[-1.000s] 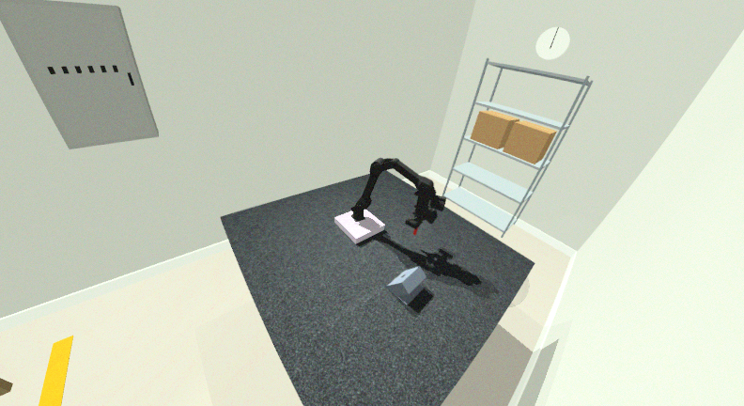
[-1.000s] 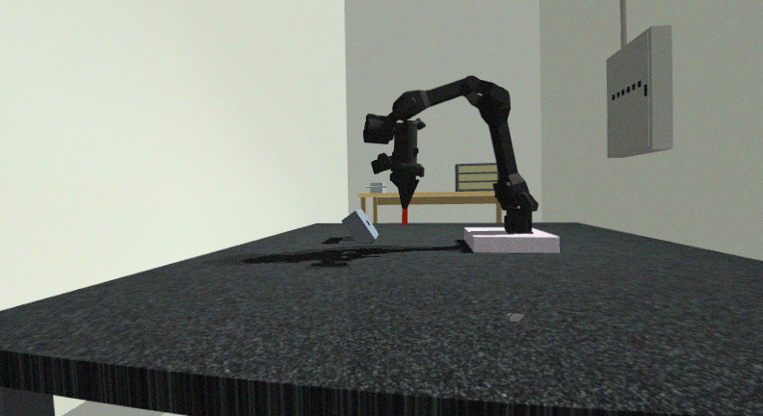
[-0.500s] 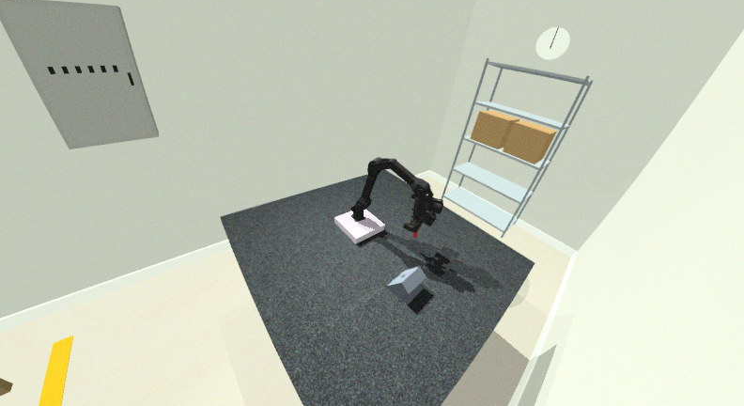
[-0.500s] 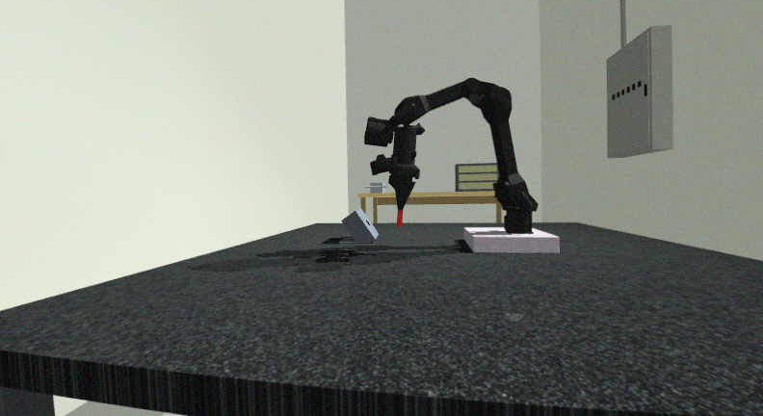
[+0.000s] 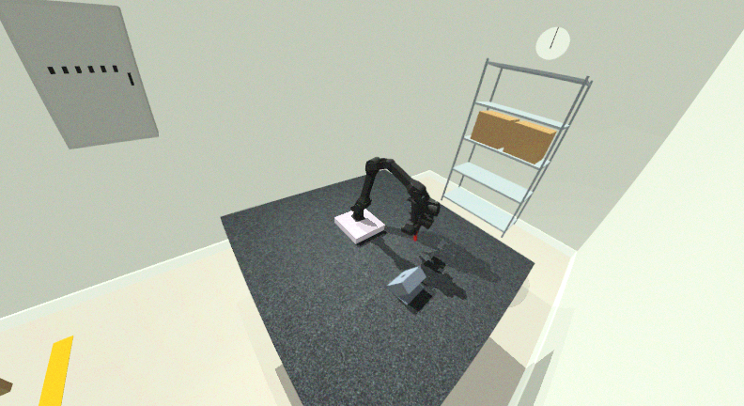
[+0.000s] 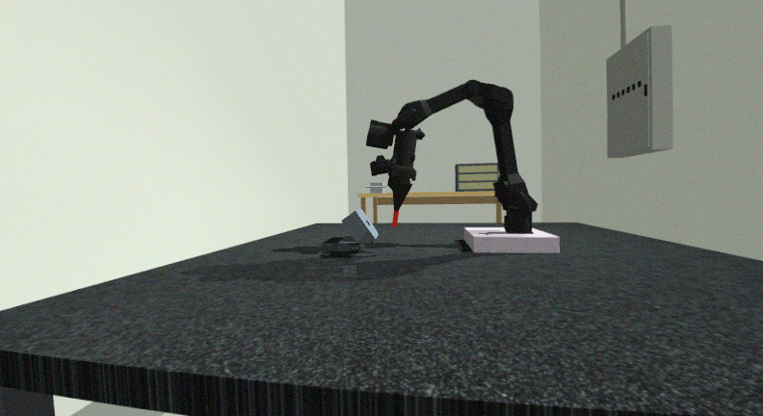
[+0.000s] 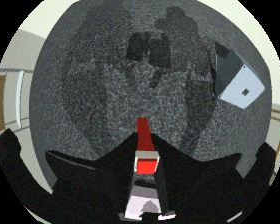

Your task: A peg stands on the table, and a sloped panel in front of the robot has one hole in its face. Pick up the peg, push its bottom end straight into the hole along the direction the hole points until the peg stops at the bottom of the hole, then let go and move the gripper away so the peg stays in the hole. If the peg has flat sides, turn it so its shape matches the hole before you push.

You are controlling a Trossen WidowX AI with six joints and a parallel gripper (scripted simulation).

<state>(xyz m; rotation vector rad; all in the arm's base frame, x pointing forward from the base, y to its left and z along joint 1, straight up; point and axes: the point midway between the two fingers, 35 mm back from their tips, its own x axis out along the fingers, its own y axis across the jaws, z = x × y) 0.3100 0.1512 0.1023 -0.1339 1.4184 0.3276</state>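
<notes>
My gripper tip is 170 mm short of the sloped grey panel, 180 mm to the left of it and 70 mm above it. From my gripper tip the other things lie so: red peg 20 mm above.
</notes>
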